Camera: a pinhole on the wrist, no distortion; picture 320 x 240 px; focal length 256.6 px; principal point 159.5 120.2 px. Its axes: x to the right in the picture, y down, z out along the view. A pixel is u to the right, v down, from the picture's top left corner.
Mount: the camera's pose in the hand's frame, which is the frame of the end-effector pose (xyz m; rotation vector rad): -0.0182 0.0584 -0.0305 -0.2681 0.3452 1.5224
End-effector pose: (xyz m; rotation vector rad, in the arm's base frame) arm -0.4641 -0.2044 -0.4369 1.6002 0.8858 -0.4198
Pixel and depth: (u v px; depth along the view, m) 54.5 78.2 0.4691
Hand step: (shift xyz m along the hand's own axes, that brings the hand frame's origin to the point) 0.0803 0.0574 0.4726
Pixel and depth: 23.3 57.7 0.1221
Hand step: 0.0169 0.0441 0.1057
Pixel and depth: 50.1 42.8 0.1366
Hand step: 0.0293 0.0553 0.1161
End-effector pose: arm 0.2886 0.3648 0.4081 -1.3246 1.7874 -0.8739
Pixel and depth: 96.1 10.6 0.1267
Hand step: 0.0421 0.0759 0.0961
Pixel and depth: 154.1 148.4 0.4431
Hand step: -0.0434 0.2205 0.3841
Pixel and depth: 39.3 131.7 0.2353
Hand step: -0.0180 0.0467 0.2293
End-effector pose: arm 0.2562 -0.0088 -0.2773 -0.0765 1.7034 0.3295
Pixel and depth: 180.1 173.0 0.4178
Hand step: -0.0813 0.2518 0.3459
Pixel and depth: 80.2 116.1 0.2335
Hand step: -0.0032 0.0807 0.2124
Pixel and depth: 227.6 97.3 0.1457
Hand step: 0.0031 0.1492 0.0886
